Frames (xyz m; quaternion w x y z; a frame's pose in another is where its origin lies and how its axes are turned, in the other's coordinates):
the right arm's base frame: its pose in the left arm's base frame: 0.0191 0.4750 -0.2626 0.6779 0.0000 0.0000 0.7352
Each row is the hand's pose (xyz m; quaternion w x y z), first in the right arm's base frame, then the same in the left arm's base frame.
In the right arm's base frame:
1: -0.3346 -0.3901 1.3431 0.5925 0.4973 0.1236 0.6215
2: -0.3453 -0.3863 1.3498 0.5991 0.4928 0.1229 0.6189
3: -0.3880 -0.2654 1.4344 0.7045 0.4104 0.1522 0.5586
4: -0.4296 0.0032 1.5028 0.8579 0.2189 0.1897 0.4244
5: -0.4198 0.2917 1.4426 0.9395 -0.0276 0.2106 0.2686
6: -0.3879 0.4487 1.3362 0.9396 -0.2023 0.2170 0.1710
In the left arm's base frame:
1: 0.4350 0.1731 1.0805 0.0553 -0.2463 -0.4494 -0.8569
2: 0.4321 0.1621 1.0872 0.0489 -0.2437 -0.4456 -0.8600
3: 0.3150 0.1098 1.1718 0.0669 0.1663 0.4049 0.8966
4: 0.0507 0.0466 1.2402 0.2695 0.0089 0.2895 0.9184
5: -0.2377 0.0330 1.1800 0.4394 -0.1735 0.1225 0.8728
6: -0.3967 0.0520 1.0736 0.5112 -0.2967 -0.0016 0.8066

